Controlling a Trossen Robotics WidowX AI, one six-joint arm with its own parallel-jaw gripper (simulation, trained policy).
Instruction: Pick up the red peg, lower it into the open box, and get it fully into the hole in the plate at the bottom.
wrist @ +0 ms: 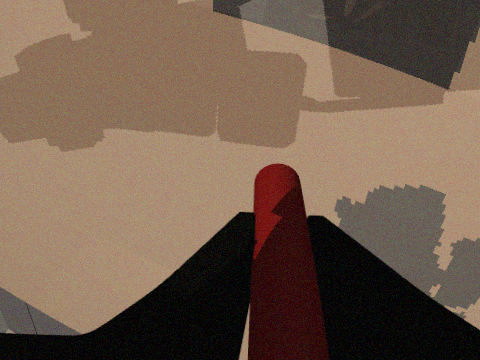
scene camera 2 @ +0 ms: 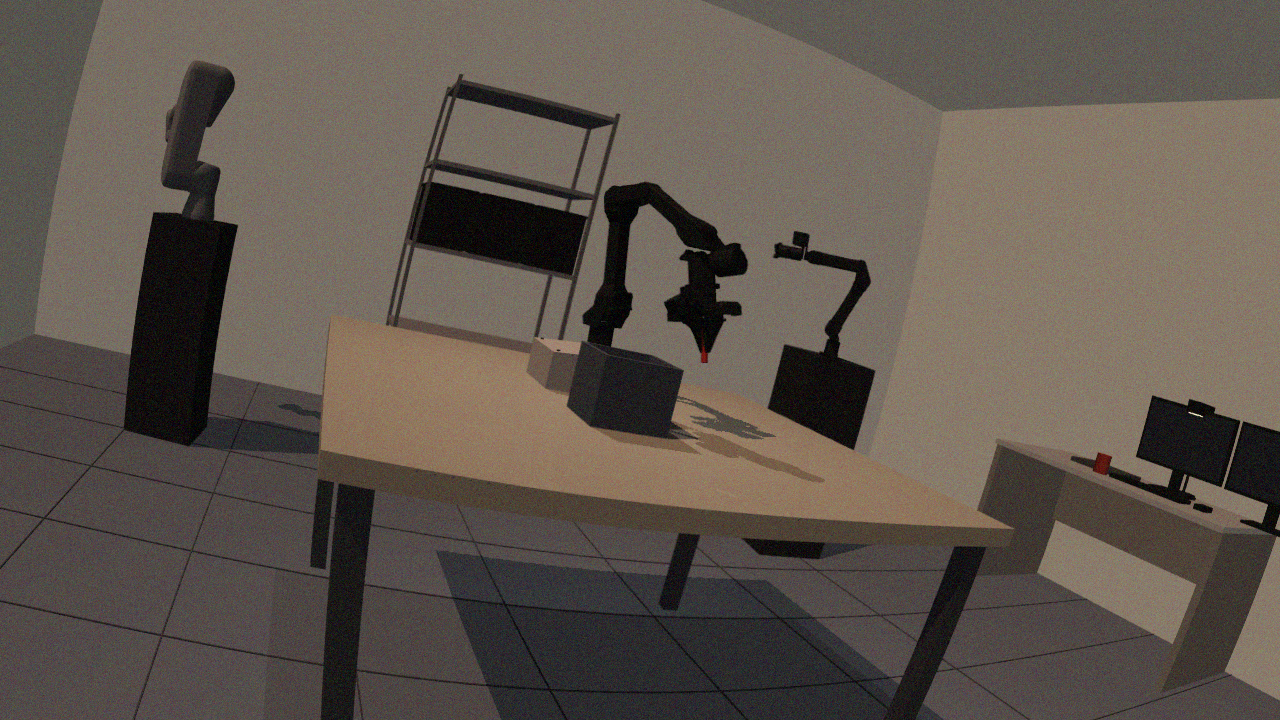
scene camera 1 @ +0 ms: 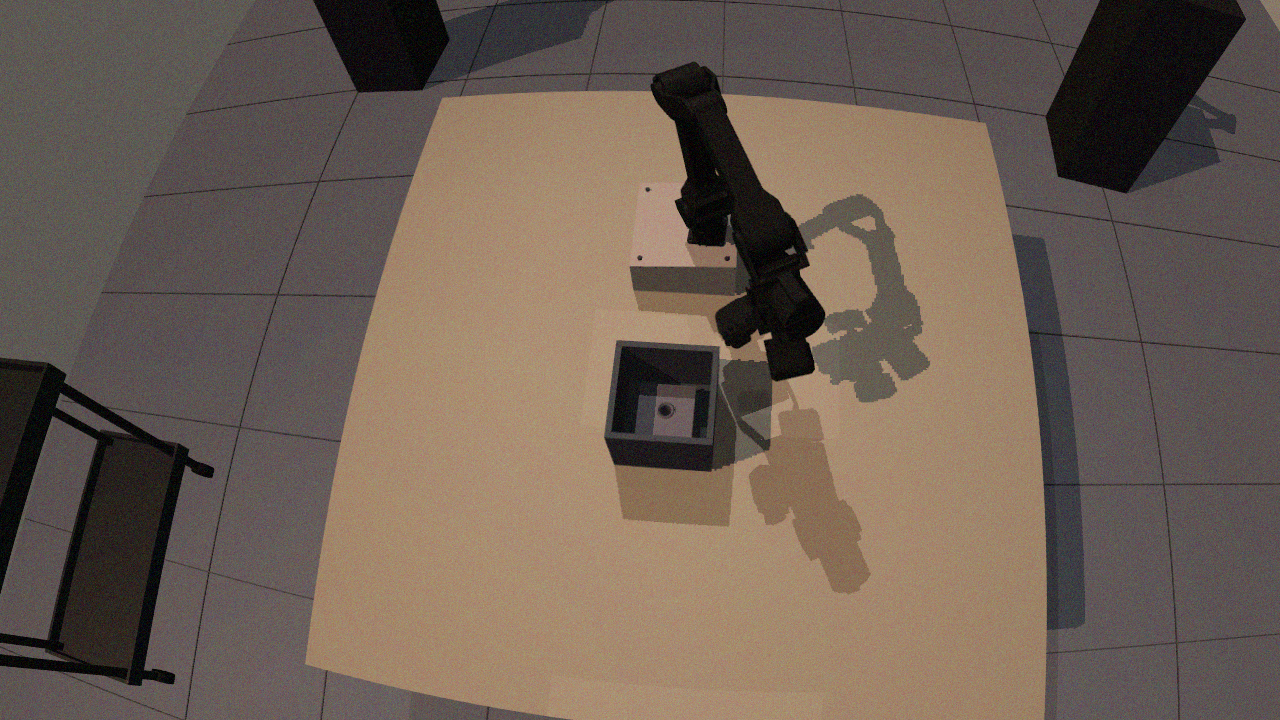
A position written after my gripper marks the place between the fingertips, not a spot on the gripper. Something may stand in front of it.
I see my gripper (scene camera 1: pixel 786 358), a dark box (scene camera 1: pixel 635 362), a red peg (wrist: pixel 285 309) and a pale plate (scene camera 1: pixel 663 409).
The dark box also shows in scene camera 2 (scene camera 2: pixel 615 389). My gripper shows as well in the wrist view (wrist: pixel 279 229) and in scene camera 2 (scene camera 2: pixel 705 353). The wrist view misses the dark box: it is out of frame. Scene camera 1 misses the red peg, which is hidden by my gripper.
